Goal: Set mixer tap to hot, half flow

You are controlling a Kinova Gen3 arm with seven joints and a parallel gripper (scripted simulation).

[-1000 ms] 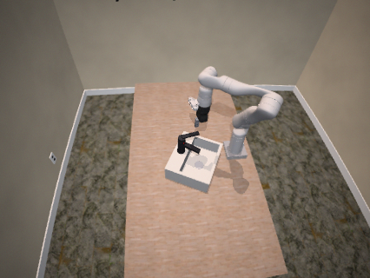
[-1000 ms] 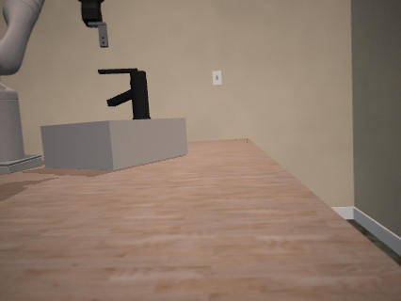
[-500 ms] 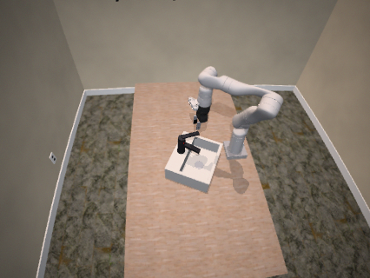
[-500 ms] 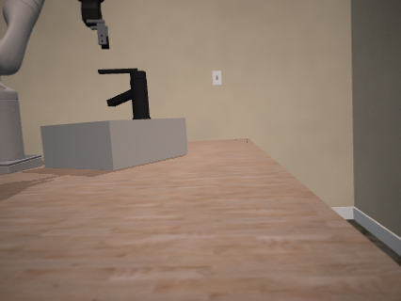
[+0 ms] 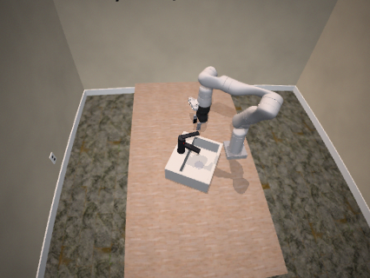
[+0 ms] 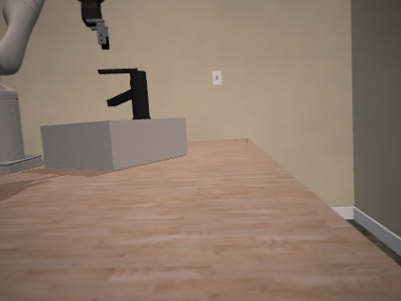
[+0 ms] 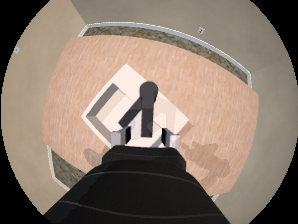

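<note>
The lever lies 3 cm ahead of my hand, 1 cm to the left of it and 9 cm below it. Round my hand: white sink block (2 cm behind, 7 cm to the left, 32 cm below); then black mixer tap (6 cm ahead, 2 cm to the left, 13 cm below).
</note>
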